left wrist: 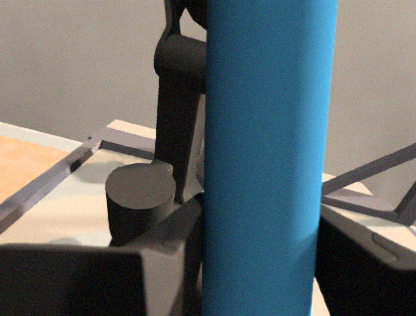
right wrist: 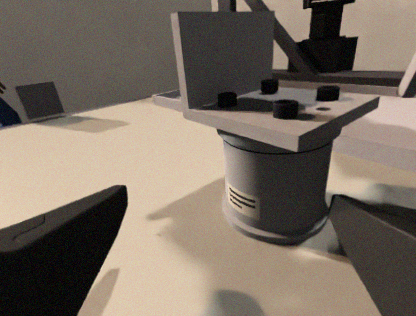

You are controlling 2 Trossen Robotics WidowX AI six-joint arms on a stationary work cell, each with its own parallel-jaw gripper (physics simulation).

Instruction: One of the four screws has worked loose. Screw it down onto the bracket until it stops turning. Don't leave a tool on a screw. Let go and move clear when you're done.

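Where they show: left gripper, fingertip midpoint: [left wrist: 251,203]; right gripper, fingertip midpoint: [right wrist: 228,199]; left arm's base, origin of the base link: [right wrist: 323,39].
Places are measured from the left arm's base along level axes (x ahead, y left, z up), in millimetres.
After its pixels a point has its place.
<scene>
A grey L-shaped bracket [right wrist: 227,55] {y 136, x 469, z 11 mm} sits on a round grey housing [right wrist: 280,185] {y 183, x 489, z -45 mm} in the right wrist view. Four black screws stand on its flat plate: front [right wrist: 285,109] {y 183, x 490, z -8 mm}, left [right wrist: 227,99] {y 149, x 486, z -8 mm}, back [right wrist: 269,86] {y 152, x 451, z -7 mm} and right [right wrist: 328,93] {y 187, x 455, z -8 mm}. I cannot tell which one stands higher. A small hole [right wrist: 323,108] {y 189, x 466, z -13 mm} shows near the right screw. My right gripper [right wrist: 228,199] {y 171, x 514, z -44 mm} is open and empty, with the housing beyond its fingers. My left gripper [left wrist: 251,203] {y 247, x 538, z 131 mm} is shut on a thick blue tool handle, which stands upright between its fingers. The tool's tip is hidden.
In the left wrist view a dark arm [left wrist: 175,115] {y 293, x 663, z 125 mm} rises behind the handle, with a dark cylindrical part [left wrist: 140,187] beside it. Frame rails [left wrist: 52,175] {y 465, x 795, z -58 mm} cross there. In the right wrist view a grey panel [right wrist: 41,101] {y -236, x 487, z -47 mm} stands far left, and dark frame bars [right wrist: 285,40] {y -43, x 80, z 7 mm} stand behind the bracket.
</scene>
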